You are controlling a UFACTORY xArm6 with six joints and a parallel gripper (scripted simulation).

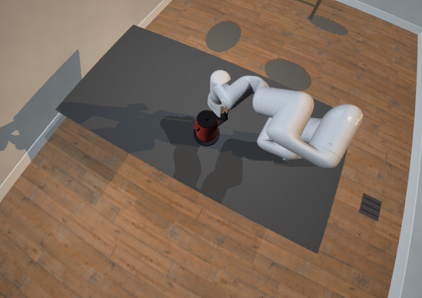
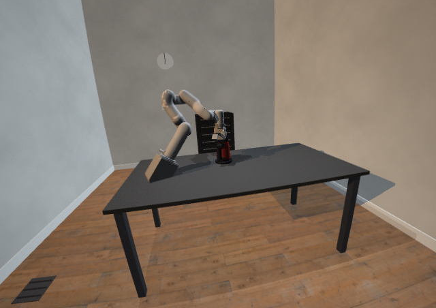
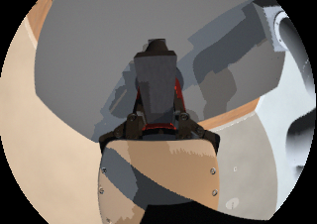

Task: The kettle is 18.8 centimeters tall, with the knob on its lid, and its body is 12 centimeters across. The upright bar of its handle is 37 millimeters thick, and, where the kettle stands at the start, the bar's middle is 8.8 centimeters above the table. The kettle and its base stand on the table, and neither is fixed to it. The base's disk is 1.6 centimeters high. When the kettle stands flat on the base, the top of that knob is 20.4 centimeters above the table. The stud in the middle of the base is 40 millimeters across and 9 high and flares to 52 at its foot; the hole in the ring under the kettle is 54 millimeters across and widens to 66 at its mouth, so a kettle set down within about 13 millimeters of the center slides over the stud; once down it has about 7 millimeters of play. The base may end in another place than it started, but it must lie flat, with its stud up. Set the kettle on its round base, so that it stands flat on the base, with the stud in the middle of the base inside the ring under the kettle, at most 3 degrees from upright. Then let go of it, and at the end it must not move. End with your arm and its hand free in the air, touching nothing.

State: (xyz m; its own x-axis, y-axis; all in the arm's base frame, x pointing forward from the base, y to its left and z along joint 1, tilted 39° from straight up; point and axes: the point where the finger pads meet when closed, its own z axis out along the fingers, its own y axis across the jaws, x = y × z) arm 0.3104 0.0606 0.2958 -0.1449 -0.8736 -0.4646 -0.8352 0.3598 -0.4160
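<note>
The red kettle is 5 cm below my hand, 3 cm to the left of it and 1 cm ahead of it. Round my hand: round black base: 16 cm below, 7 cm to the left, 1 cm ahead.
</note>
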